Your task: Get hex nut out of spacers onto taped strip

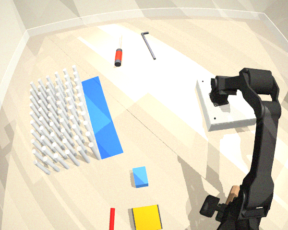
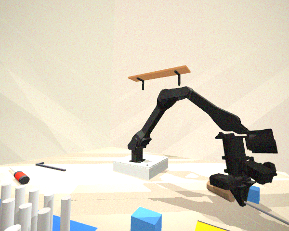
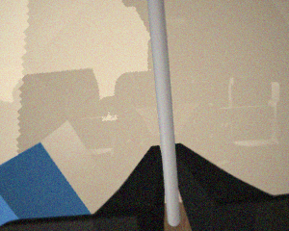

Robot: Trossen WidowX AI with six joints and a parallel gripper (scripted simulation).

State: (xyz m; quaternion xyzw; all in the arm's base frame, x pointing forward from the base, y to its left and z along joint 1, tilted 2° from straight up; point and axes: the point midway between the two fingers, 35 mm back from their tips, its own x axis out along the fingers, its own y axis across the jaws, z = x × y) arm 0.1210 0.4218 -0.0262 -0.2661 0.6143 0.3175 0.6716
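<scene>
Now: the thin metal rod 2 cm to the left of my gripper tip, 2 cm ahead of it and 1 cm above it. Round my gripper tip: hex nut 48 cm ahead, 44 cm to the right; blue taped strip 51 cm to the right, 33 cm ahead.
</scene>
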